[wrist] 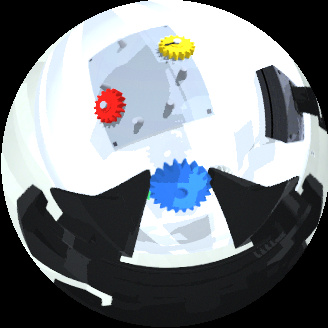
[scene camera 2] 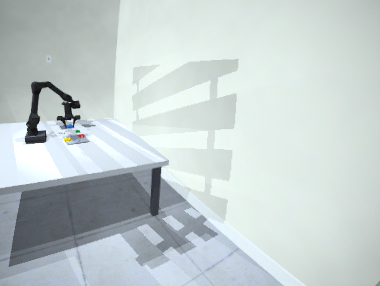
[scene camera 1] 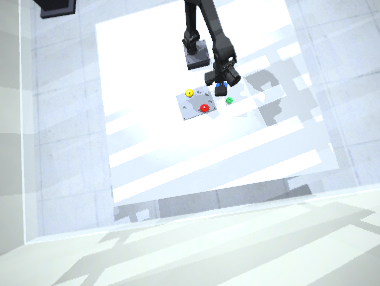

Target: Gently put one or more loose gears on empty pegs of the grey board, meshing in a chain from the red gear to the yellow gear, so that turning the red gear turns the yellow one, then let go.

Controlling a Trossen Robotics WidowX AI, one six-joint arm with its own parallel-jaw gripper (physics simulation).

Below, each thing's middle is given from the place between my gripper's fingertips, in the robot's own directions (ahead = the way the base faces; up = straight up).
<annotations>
Now: hand 10 cm short of the red gear (wrist: 113,98), 9 cm to the left of it and 5 cm above it. The rest, counted from my hand: grey board (scene camera 1: 192,103) (5 cm ahead, 14 cm to the right, 6 cm below); then blue gear (wrist: 181,185) (2 cm to the left).
</annotations>
